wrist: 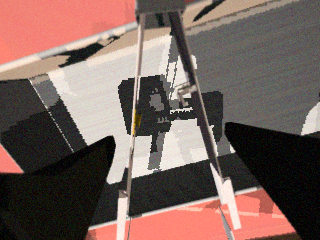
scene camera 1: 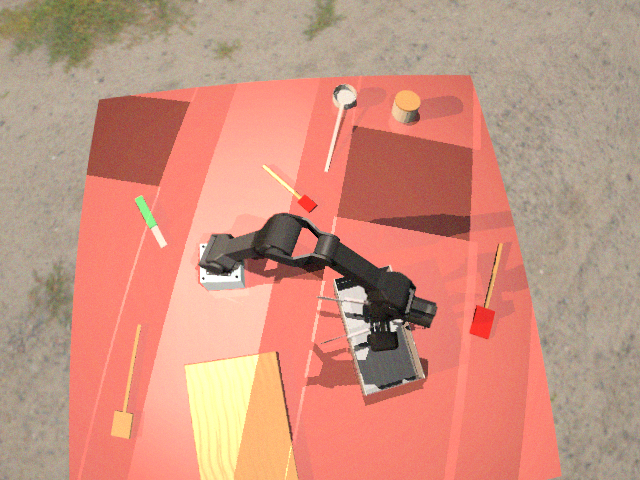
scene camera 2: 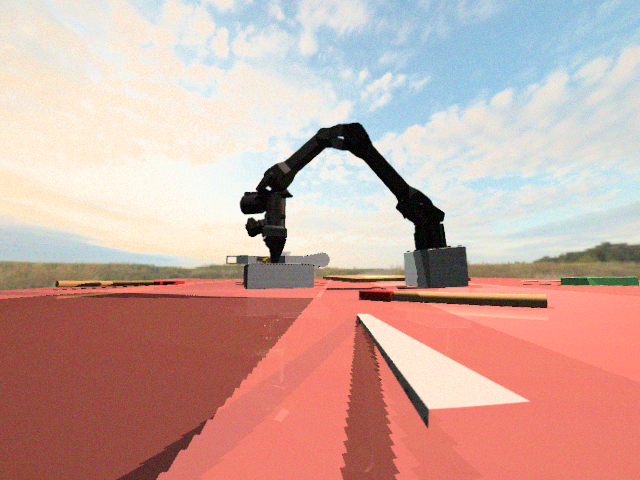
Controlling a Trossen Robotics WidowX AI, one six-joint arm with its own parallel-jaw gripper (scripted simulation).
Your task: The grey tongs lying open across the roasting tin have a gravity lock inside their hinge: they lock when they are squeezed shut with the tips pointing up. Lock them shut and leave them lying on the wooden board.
Labels:
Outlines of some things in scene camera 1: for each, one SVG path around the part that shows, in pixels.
My gripper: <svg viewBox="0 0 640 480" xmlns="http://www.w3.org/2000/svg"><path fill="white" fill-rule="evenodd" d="M368 301L370 321L379 322L381 333L369 334L371 349L374 352L396 350L399 346L397 332L390 332L390 321L398 318L379 316L374 311L372 302Z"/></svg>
A red spatula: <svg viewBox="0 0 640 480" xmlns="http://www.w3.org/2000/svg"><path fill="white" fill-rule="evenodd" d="M501 243L497 251L485 307L477 305L470 334L489 339L495 311L488 309L500 263L503 247Z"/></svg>

